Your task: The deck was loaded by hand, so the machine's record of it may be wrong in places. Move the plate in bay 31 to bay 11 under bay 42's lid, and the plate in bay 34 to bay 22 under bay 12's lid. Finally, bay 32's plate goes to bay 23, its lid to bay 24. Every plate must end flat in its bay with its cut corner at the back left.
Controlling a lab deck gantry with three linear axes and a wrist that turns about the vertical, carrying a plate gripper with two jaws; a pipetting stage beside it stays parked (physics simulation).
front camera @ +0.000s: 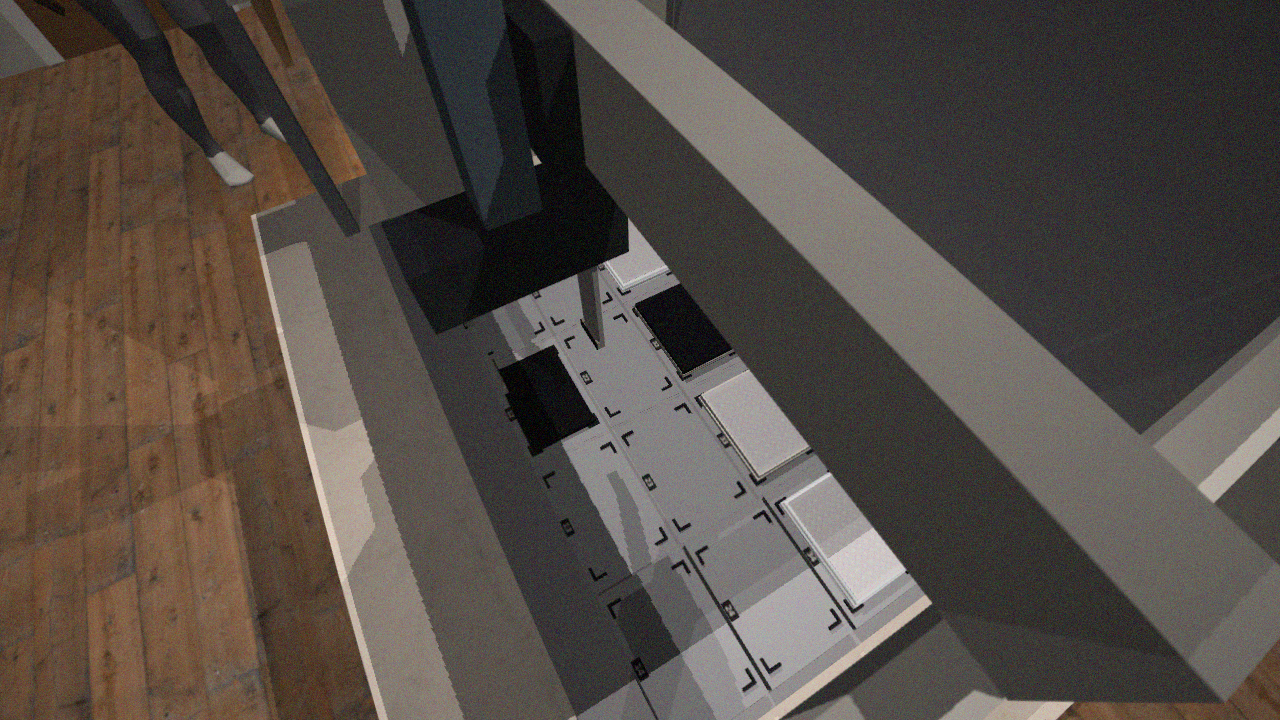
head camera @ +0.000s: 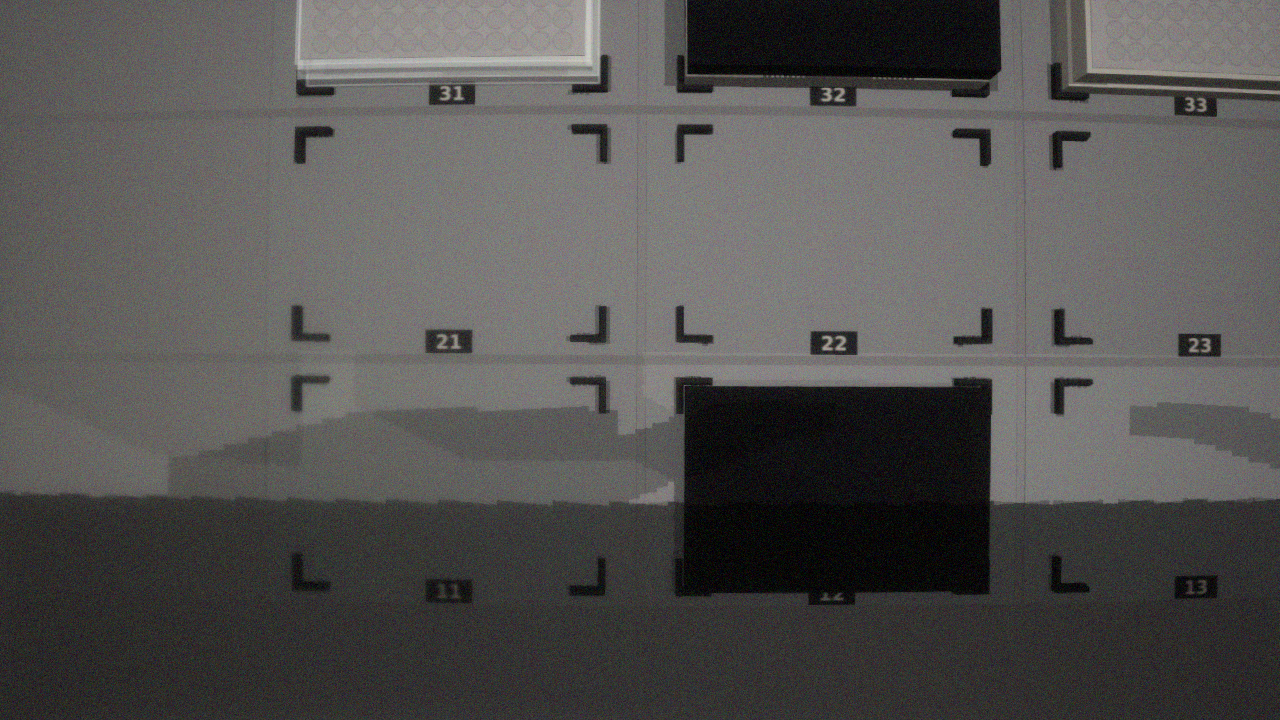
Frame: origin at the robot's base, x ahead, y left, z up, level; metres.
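Seen in the pictures: gripper, fingertip midpoint: (front camera: 546, 357); robot's base, origin of the base link: (head camera: 303, 581).
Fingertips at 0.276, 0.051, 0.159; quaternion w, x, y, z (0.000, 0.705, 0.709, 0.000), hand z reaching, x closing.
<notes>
Pixels of each thing's top centre, then the offset from my fingertips to it, as dx, dy, dz.
- pale plate with a clear rim, middle of its top: (front camera: 626, 247) -0.212, +0.206, -0.145
- black-topped plate, middle of its top: (front camera: 685, 323) -0.048, +0.206, -0.142
- black lid, middle of its top: (head camera: 839, 490) (front camera: 543, 395) -0.048, -0.008, -0.151
- white plate, middle of its top: (front camera: 848, 531) +0.280, +0.206, -0.130
- pale plate, middle of its top: (front camera: 756, 418) +0.116, +0.206, -0.145
My gripper (front camera: 559, 365) is raised near the border of bays 11, 12, 21 and 22. It looks open and empty; one pale jaw shows, the other is hard to make out. A pale plate with a clear rim (front camera: 637, 269) (head camera: 447, 35) is in bay 31. A black-topped plate (front camera: 684, 329) (head camera: 841, 35) is in bay 32. A black lid (front camera: 547, 407) (head camera: 836, 488) lies flat in bay 12. A white plate (front camera: 844, 539) is in bay 34. Bay 42's lid does not show. Cut corners cannot be made out.
A pale plate (front camera: 754, 425) (head camera: 1181, 35) stands in bay 33. Corner marks outline bays 11, 21, 22, 13 and 23. A wide grey beam (front camera: 859, 295) crosses the front view and hides the deck's back row. The dark gripper body hides part of the left bays.
</notes>
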